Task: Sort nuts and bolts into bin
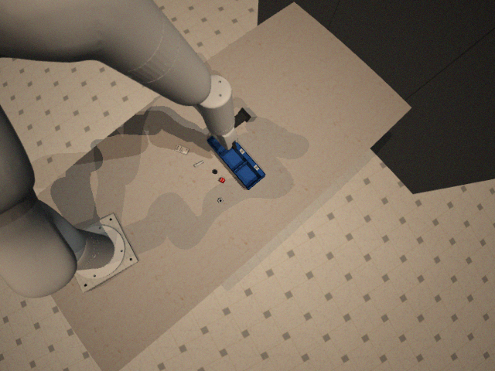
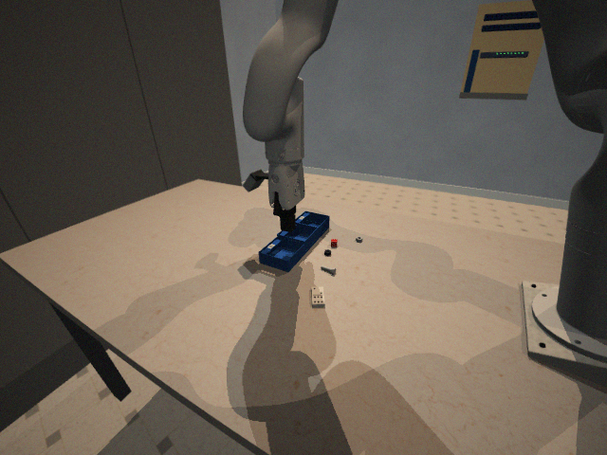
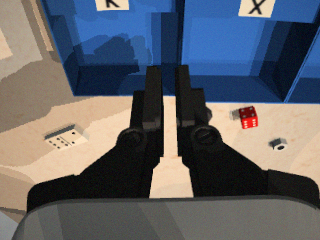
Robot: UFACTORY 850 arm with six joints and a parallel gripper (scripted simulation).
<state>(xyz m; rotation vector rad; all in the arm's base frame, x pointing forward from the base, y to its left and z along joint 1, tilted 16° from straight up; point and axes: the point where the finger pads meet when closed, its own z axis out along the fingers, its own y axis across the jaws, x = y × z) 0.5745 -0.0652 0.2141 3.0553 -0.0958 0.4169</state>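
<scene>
Right now the black nut is 10 cm behind my hand, 8 cm below it and 2 cm to the right of it. From my hand the other things lie so: blue bin (7 cm below, 5 cm to the right, 1 cm behind); then red die (10 cm behind, 8 cm below, 7 cm to the right); then grey bolt (12 cm behind, 8 cm below, 5 cm to the left).
</scene>
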